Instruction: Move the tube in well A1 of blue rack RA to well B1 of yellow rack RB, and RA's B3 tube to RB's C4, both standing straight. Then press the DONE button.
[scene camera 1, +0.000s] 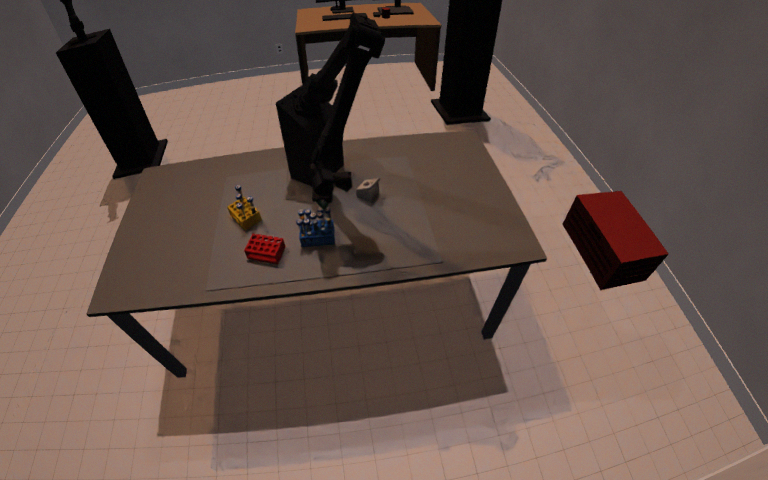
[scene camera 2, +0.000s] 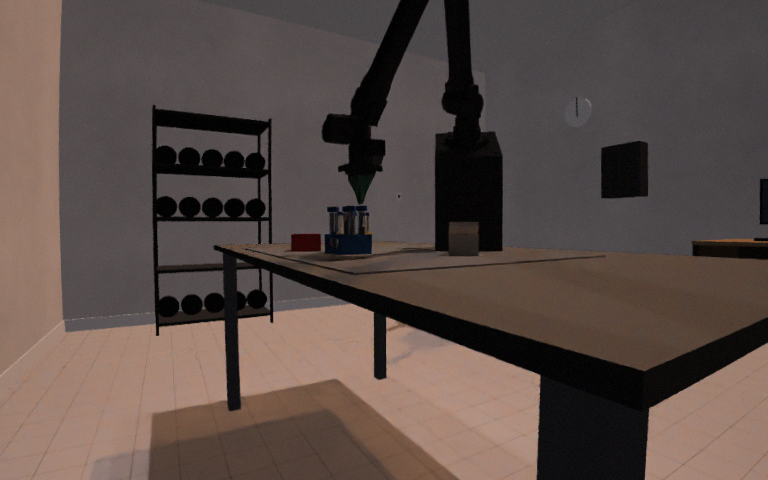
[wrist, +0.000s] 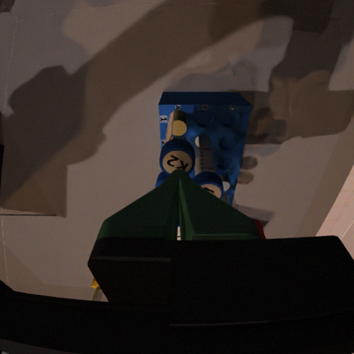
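Pixels of known places: gripper, fingertip midpoint: (scene camera 1: 324, 208) (scene camera 2: 360, 204); arm's base at its link origin: (scene camera 1: 306, 105) (scene camera 2: 466, 142).
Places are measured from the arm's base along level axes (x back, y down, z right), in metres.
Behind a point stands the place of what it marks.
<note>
The blue rack (scene camera 1: 317, 240) {x -0.436, y 0.338, z 0.044 m} (scene camera 2: 353, 244) {x -0.433, y 0.318, z -0.023 m} (wrist: 205, 98) holds several upright, blue-capped tubes. A tube with cap K2 (wrist: 177, 156) rises from the corner by labels A and 1. The yellow rack (scene camera 1: 245, 219) {x -0.296, y 0.294, z 0.317 m} holds several blue-capped tubes; its well labels cannot be read. My gripper (scene camera 1: 322, 203) {x -0.398, y 0.214, z -0.002 m} (scene camera 2: 361, 202) {x -0.398, y 0.214, z -0.002 m} (wrist: 178, 177) is shut and empty, pointing down, its green tips together close above the blue rack's caps. Whether they touch a cap cannot be told. In the wrist view the fingers hide most of the other tubes. A pale block (scene camera 1: 368, 189) {x -0.265, y 0.276, z -0.194 m} (scene camera 2: 464, 238) {x -0.245, y 0.303, z -0.226 m} may be the button's housing; no DONE label is readable.
A red rack (scene camera 1: 263, 254) {x -0.493, y 0.297, z 0.248 m} (scene camera 2: 305, 242) {x -0.474, y 0.318, z 0.189 m} without visible tubes stands between the yellow and blue racks, nearer the table's front edge. The arm's dark pedestal (scene camera 1: 300, 141) {x -0.092, y 0.110, z 0.048 m} (scene camera 2: 468, 192) {x -0.061, y 0.171, z -0.066 m} stands behind the blue rack and the pale block.
</note>
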